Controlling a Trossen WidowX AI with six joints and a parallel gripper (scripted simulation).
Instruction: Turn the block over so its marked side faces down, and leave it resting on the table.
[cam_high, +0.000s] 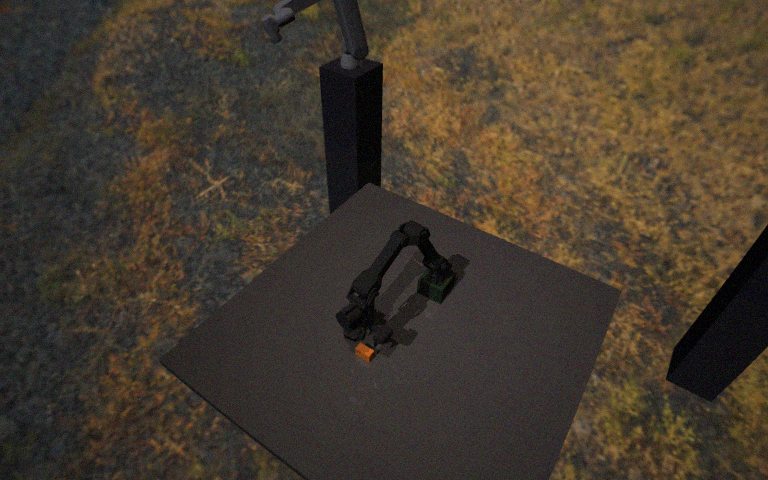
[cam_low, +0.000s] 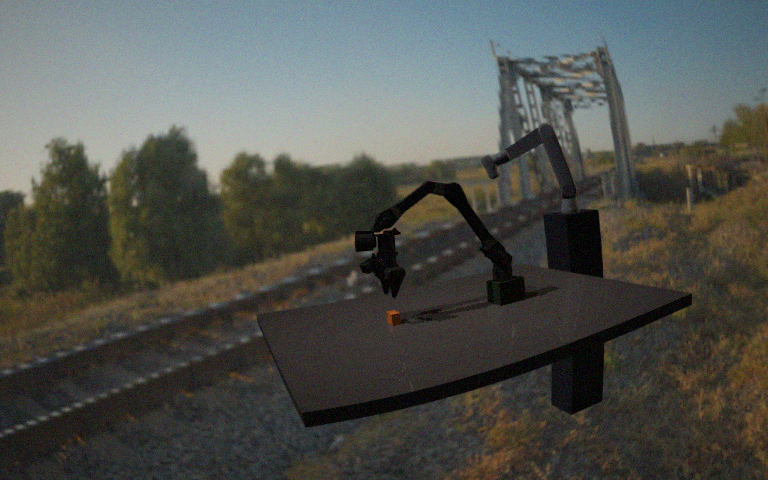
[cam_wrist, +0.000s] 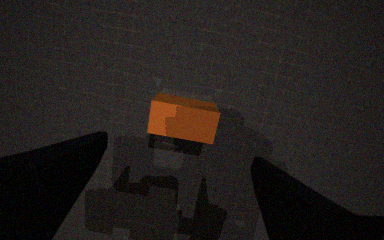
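Right now my gripper tip is 1 cm past the orange block and 8 cm above it.
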